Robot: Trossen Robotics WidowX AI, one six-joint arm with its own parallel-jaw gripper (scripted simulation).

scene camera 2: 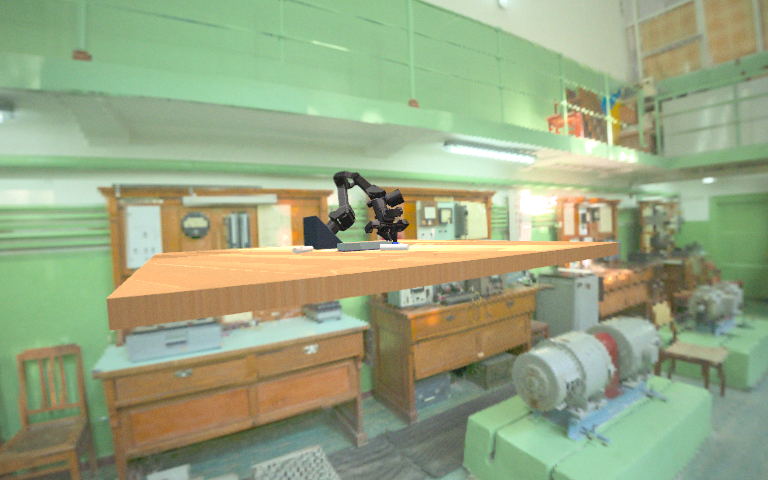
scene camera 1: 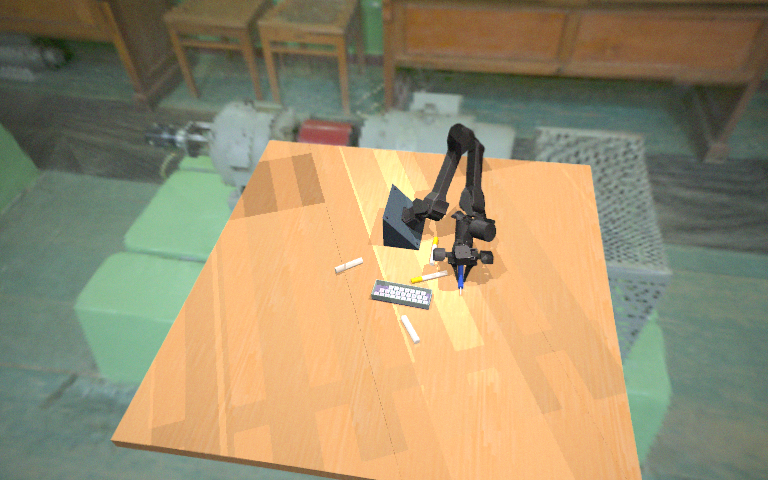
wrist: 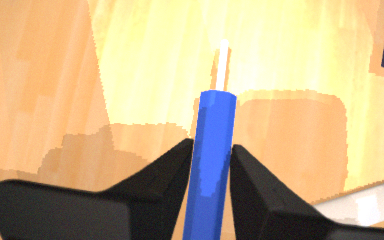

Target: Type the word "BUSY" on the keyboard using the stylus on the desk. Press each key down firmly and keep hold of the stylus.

My gripper shows in scene camera 2, in scene camera 1 (460, 281) and in the wrist view. One and the same spot on my gripper: (wrist: 152, 196) is (scene camera 2: 395, 231).
